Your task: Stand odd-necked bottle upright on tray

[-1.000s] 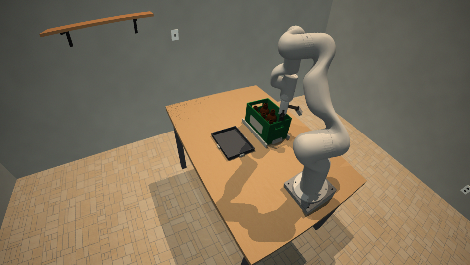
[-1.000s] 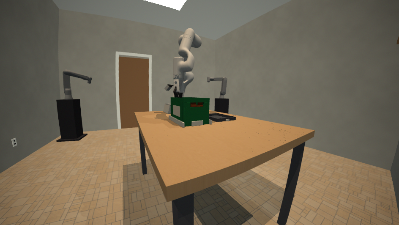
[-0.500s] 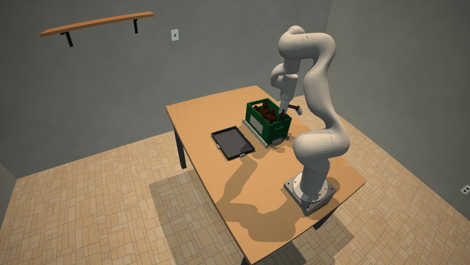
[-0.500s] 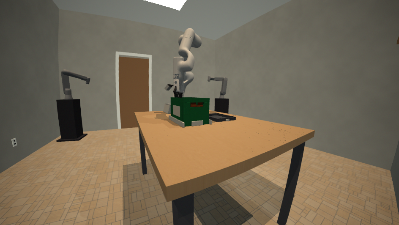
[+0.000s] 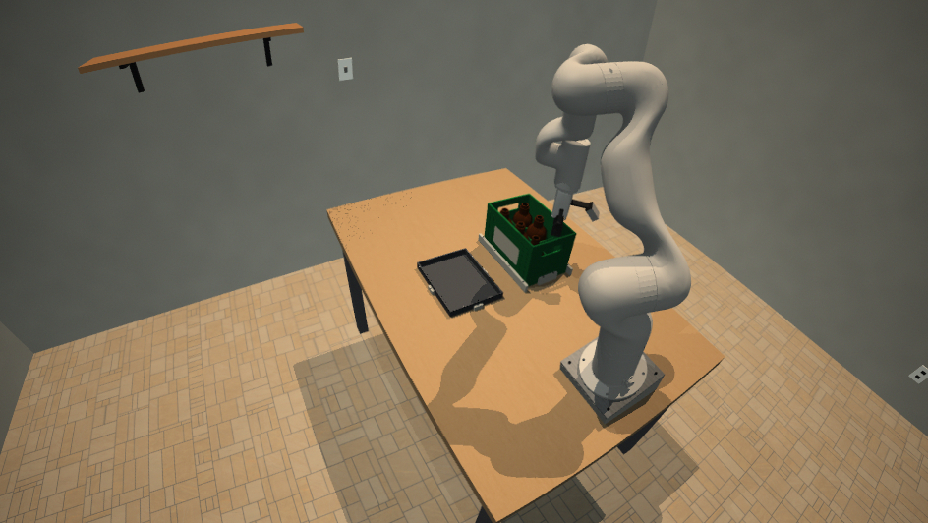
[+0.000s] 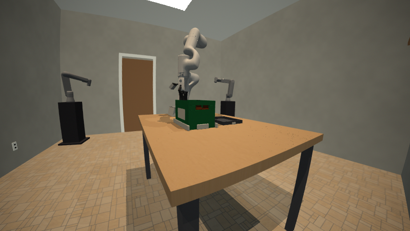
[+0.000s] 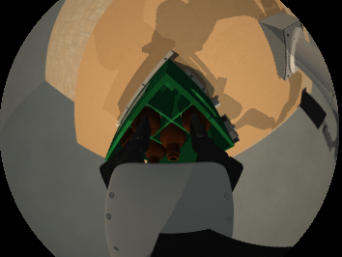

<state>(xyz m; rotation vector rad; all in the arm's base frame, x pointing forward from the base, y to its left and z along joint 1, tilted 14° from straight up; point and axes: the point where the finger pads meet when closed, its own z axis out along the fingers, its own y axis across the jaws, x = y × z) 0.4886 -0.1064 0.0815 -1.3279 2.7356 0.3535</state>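
The brown bottle lies 10 cm below my hand, 9 cm to the left of it and 1 cm behind it. From my hand the other things lie so: black tray 33 cm to the left, 17 cm below, 3 cm ahead; green crate 10 cm below, 8 cm ahead, 5 cm to the left.
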